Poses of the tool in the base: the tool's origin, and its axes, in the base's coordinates. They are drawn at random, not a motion.
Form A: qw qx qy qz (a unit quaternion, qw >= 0); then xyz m.
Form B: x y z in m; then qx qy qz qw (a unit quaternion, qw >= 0). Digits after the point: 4 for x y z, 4 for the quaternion.
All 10 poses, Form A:
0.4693, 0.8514, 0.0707, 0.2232, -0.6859, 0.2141, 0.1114
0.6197, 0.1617, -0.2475, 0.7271, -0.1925, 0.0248, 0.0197
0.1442, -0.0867, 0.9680, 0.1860, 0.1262, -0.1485, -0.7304
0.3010, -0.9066, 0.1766, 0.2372, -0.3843, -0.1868, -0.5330
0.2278, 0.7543, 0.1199, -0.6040, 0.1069, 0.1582, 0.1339
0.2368, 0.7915, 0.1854, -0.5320, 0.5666, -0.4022, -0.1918
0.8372, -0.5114, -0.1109, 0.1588, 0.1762, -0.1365, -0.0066
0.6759, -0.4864, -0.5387, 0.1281, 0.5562, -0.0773, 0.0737
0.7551, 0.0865, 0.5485, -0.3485, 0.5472, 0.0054, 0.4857
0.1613, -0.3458, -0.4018, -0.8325, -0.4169, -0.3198, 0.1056
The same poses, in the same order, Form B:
-0.6859, 0.2141, 0.1114, 0.8514, 0.0707, 0.2232, 0.4693
-0.1925, 0.0248, 0.0197, 0.1617, -0.2475, 0.7271, 0.6197
0.1262, -0.1485, -0.7304, -0.0867, 0.9680, 0.1860, 0.1442
-0.3843, -0.1868, -0.5330, -0.9066, 0.1766, 0.2372, 0.3010
0.1069, 0.1582, 0.1339, 0.7543, 0.1199, -0.6040, 0.2278
0.5666, -0.4022, -0.1918, 0.7915, 0.1854, -0.5320, 0.2368
0.1762, -0.1365, -0.0066, -0.5114, -0.1109, 0.1588, 0.8372
0.5562, -0.0773, 0.0737, -0.4864, -0.5387, 0.1281, 0.6759
0.5472, 0.0054, 0.4857, 0.0865, 0.5485, -0.3485, 0.7551
-0.4169, -0.3198, 0.1056, -0.3458, -0.4018, -0.8325, 0.1613

